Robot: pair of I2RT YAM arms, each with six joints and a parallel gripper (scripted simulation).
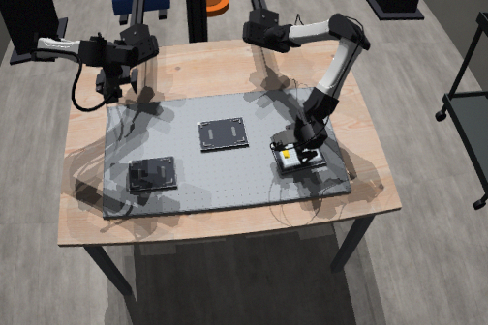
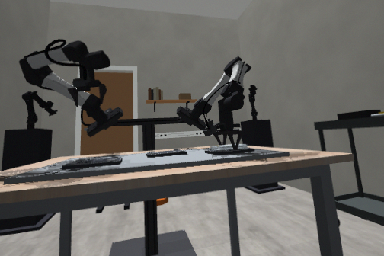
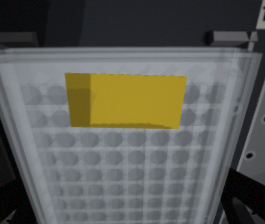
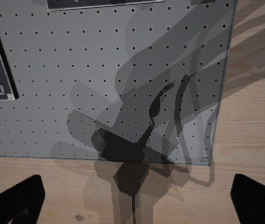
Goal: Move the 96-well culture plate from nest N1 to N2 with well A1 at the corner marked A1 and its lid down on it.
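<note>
Right now my left hand is right at the 96-well culture plate. The rest, counted from my left hand: plate nest (24 cm to the right, 13 cm behind, 1 cm below); nest N2 (1 cm below); nest N1 (50 cm to the right, 1 cm below).
</note>
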